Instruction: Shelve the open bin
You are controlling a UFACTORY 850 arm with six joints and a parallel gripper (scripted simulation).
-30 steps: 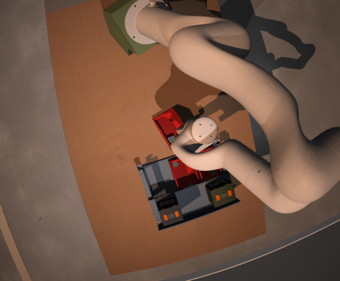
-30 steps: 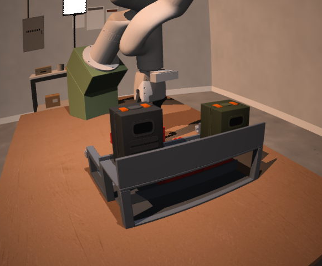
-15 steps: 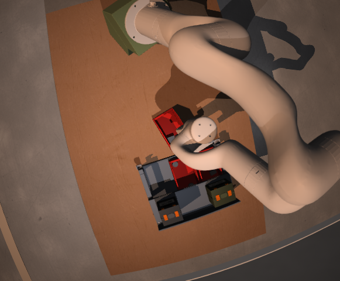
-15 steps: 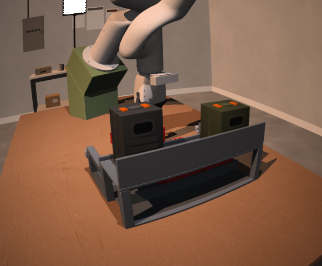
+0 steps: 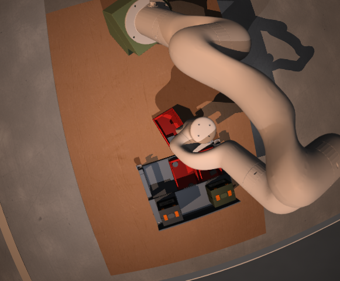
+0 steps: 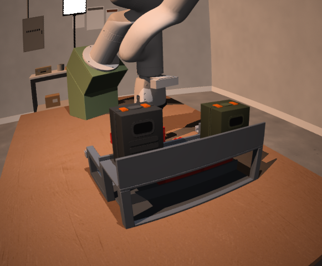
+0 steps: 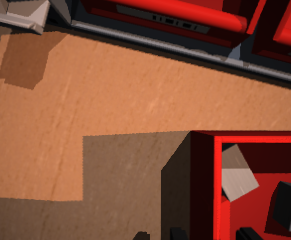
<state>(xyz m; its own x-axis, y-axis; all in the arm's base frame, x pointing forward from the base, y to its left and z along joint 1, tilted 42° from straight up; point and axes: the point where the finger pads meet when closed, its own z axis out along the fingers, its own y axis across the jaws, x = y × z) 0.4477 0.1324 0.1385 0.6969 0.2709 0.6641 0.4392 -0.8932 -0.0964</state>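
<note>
Right now my hand is 50 mm to the left of the red bin, 40 mm above it and 10 mm short of it. The rest, counted from my hand: grey part 160 mm ahead, 80 mm to the left, 60 mm below; then grey shelf 240 mm ahead, 20 mm to the left, 10 mm below; then dark part 60 mm to the right, 60 mm below, 50 mm ahead.
</note>
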